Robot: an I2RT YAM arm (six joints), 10 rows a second.
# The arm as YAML. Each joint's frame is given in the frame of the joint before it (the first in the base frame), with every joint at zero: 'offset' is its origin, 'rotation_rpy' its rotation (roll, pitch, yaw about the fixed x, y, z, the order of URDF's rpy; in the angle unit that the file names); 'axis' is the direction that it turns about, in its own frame. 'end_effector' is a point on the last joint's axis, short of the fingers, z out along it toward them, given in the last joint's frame.
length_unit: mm
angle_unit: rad
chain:
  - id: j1
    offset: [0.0, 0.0, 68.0]
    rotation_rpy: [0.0, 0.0, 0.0]
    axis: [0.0, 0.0, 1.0]
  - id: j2
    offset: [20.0, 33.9, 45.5]
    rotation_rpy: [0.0, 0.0, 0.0]
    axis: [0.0, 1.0, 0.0]
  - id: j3
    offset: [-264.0, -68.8, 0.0]
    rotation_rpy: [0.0, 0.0, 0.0]
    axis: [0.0, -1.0, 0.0]
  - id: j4
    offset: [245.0, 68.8, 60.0]
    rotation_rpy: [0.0, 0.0, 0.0]
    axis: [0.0, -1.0, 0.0]
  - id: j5
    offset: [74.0, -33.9, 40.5]
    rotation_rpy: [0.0, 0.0, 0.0]
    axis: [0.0, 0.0, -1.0]
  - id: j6
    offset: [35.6, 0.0, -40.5]
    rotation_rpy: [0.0, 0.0, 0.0]
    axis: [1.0, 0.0, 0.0]
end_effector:
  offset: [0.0, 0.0, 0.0]
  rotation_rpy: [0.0, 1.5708, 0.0]
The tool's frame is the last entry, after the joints.
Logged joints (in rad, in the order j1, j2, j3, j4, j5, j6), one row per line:
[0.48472, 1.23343, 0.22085, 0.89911, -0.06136, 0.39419]
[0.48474, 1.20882, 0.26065, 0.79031, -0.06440, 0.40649]
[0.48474, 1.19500, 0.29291, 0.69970, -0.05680, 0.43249]
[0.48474, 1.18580, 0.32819, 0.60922, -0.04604, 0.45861]
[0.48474, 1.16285, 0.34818, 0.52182, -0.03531, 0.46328]
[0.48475, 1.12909, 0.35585, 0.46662, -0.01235, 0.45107]
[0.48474, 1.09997, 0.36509, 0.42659, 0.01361, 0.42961]
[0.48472, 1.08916, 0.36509, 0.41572, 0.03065, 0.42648]
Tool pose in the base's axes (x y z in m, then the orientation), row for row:
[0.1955, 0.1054, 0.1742, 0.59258, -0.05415, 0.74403, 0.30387]
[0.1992, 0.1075, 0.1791, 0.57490, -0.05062, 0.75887, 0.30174]
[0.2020, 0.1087, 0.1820, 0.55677, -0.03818, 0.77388, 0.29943]
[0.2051, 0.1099, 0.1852, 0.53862, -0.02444, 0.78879, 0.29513]
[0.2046, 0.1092, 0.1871, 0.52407, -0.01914, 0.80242, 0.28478]
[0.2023, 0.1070, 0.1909, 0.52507, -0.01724, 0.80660, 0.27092]
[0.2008, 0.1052, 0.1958, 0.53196, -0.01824, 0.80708, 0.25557]
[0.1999, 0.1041, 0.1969, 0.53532, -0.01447, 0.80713, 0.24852]
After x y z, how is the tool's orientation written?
As a quaternion, w x y z.
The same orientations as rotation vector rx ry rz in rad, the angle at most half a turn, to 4 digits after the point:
[-0.1259, 1.7301, 0.7066]
[-0.1186, 1.7776, 0.7068]
[-0.0901, 1.8266, 0.7067]
[-0.0581, 1.8761, 0.7020]
[-0.0458, 1.9205, 0.6816]
[-0.0412, 1.9296, 0.6481]
[-0.0435, 1.9251, 0.6096]
[-0.0345, 1.9225, 0.5919]

